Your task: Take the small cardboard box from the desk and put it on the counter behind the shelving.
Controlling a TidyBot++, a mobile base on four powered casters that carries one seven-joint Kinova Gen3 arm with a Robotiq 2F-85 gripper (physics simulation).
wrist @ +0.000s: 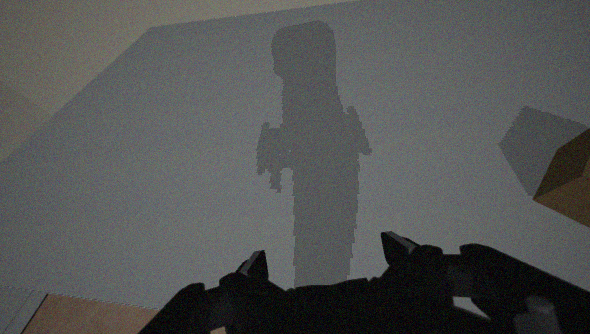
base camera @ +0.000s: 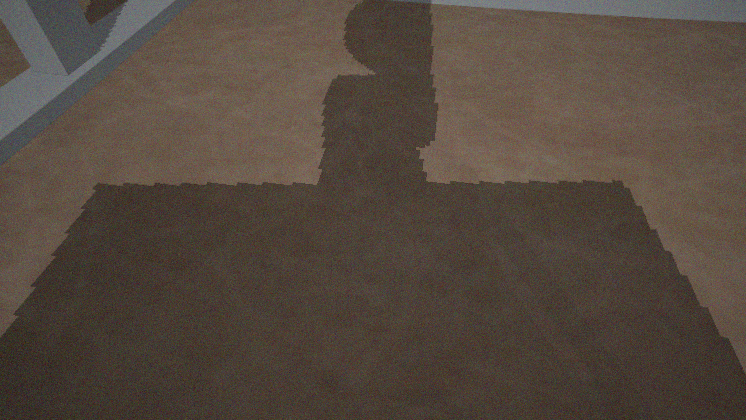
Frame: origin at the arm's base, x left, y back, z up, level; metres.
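Seen in the pictures: gripper, fingertip midpoint: (wrist: pixel 323 254).
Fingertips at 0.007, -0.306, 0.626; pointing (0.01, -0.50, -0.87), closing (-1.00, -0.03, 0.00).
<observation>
A point is followed by its place in that frame, as x, y, z.
The small cardboard box (wrist: pixel 567 192) {-0.229, -0.344, 0.581} stands on the grey desk top (wrist: pixel 175 150) {0.225, -0.504, 0.554} at the right edge of the wrist view. Part of it is cut off by the frame, and its shadow falls on the desk to its left. My gripper (wrist: pixel 323 254) {0.007, -0.306, 0.626} is open and empty at the bottom of the wrist view, above the desk. The box lies beyond the right finger, apart from it. The box and the gripper do not show in the base camera view. The counter and the shelving cannot be made out for certain.
In the base camera view, a grey frame (base camera: pixel 31 101) crosses the upper left corner, and a grey edge (base camera: pixel 600 9) {-0.472, -0.950, -0.387} runs along the top right. The brown floor (base camera: pixel 234 120) {0.165, -0.604, -0.397} carries the robot's shadow. The floor also shows at the wrist view's lower left (wrist: pixel 90 315).
</observation>
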